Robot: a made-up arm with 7 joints.
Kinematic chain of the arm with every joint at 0, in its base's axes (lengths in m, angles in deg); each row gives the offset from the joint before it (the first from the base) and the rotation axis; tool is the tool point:
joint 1: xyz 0 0 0.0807 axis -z
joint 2: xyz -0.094 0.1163 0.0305 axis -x
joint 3: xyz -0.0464 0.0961 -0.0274 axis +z
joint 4: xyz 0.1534 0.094 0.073 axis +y
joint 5: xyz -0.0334 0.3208 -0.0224 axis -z
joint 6: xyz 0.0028 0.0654 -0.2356 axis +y
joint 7: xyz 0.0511 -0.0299 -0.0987 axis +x
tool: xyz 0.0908 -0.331 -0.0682
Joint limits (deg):
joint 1: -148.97..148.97
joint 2: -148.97..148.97
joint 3: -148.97..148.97
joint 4: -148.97..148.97
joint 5: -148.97..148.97
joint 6: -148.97..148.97
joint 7: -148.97..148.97
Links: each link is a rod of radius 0.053 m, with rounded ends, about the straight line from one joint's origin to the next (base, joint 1, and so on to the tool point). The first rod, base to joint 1, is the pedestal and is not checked.
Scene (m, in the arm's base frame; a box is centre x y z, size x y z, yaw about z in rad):
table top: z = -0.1
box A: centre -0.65 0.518 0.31 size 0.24 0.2 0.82 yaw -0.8
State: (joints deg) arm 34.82 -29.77 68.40 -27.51 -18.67 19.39 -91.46
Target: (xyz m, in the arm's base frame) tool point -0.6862 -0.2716 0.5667
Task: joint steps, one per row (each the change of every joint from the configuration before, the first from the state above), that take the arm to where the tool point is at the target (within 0.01 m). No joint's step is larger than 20 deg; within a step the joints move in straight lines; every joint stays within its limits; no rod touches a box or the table.
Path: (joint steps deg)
1: -18.09 -8.22 -9.92 -12.34 -6.09 0.31 14.61
2: -18.08 -8.21 -9.92 -12.34 -6.09 0.31 14.62
3: -18.09 -8.22 -9.93 -12.34 -6.08 0.31 14.61
4: -18.09 -8.21 -9.92 -12.34 -6.09 0.31 14.62
5: -18.09 -8.22 -9.92 -12.33 -6.09 0.31 14.61
6: -18.08 -8.22 -9.92 -12.34 -6.09 0.31 14.62
7: 5.83 1.68 13.06 9.67 5.15 0.89 -17.49
8: 5.84 1.67 13.06 9.68 5.15 0.89 -17.48
9: 5.83 1.67 13.06 9.67 5.15 0.89 -17.49
10: 5.83 1.67 13.06 9.67 5.15 0.89 -17.48
11: 5.84 1.68 13.07 9.68 5.14 0.90 -17.49
12: 5.83 1.67 13.06 9.67 5.15 0.89 -17.48

